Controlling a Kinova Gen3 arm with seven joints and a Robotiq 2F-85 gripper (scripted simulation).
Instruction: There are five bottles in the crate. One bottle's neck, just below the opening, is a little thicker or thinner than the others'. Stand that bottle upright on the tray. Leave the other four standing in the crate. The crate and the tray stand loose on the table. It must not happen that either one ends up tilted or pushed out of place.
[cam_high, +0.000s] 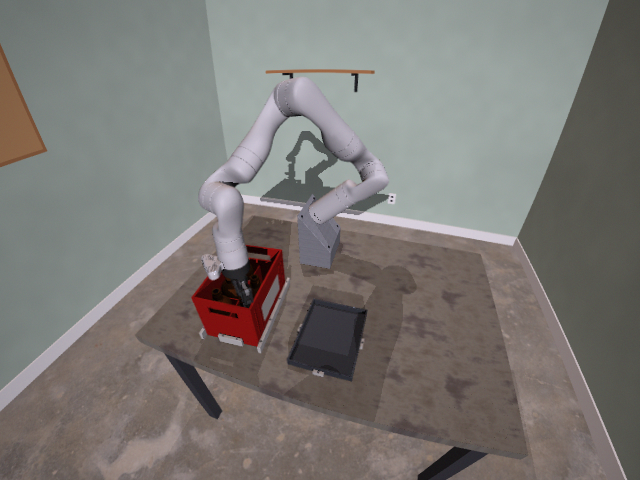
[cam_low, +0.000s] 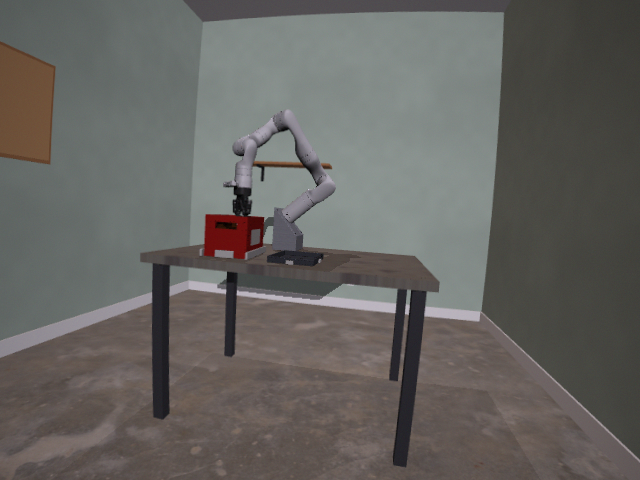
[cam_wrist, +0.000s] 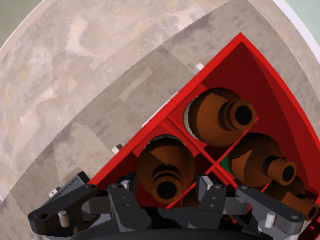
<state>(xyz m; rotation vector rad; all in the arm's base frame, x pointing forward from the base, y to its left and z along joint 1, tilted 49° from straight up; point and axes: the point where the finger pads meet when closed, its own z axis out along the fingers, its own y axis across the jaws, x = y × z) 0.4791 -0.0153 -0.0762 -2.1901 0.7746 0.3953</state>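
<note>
The crate is 80 mm behind my hand, 50 mm to the right of it and 70 mm below it. The rest, counted from my hand: dark tray: 50 mm behind, 250 mm to the left, 140 mm below.
</note>
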